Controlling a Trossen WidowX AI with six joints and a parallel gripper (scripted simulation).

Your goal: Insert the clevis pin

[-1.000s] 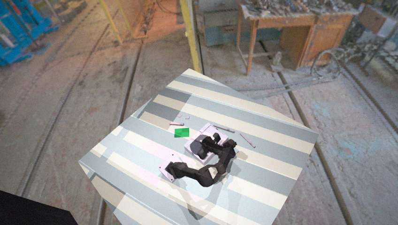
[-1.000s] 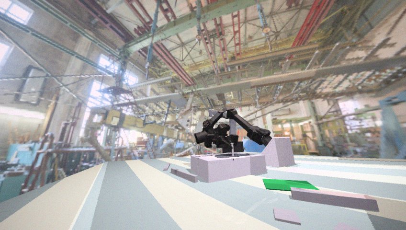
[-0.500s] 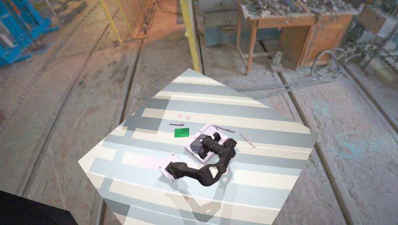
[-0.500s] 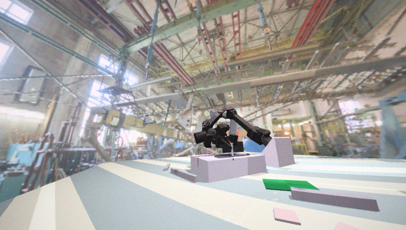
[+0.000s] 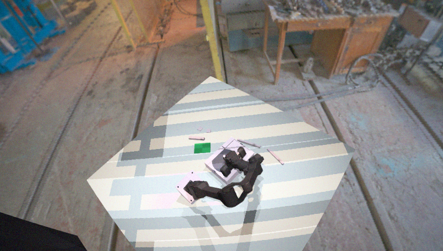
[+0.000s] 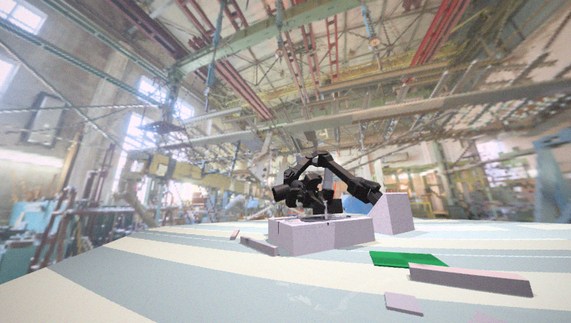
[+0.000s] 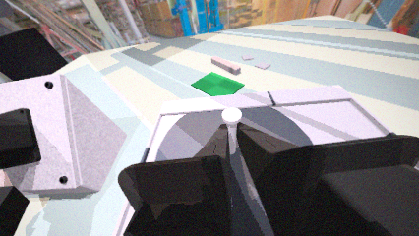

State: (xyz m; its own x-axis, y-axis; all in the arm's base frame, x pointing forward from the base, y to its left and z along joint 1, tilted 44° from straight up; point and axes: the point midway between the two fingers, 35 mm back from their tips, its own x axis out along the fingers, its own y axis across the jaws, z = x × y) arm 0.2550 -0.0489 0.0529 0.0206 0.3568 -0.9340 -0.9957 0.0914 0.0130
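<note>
My gripper tip is now 40 mm above the steel tray, 30 mm short of it and 20 mm to the left of it. Round my gripper tip: grey disc (30 mm below); then green patch (200 mm to the left, 90 mm below, 10 mm ahead); then clevis pin (10 mm below).
</note>
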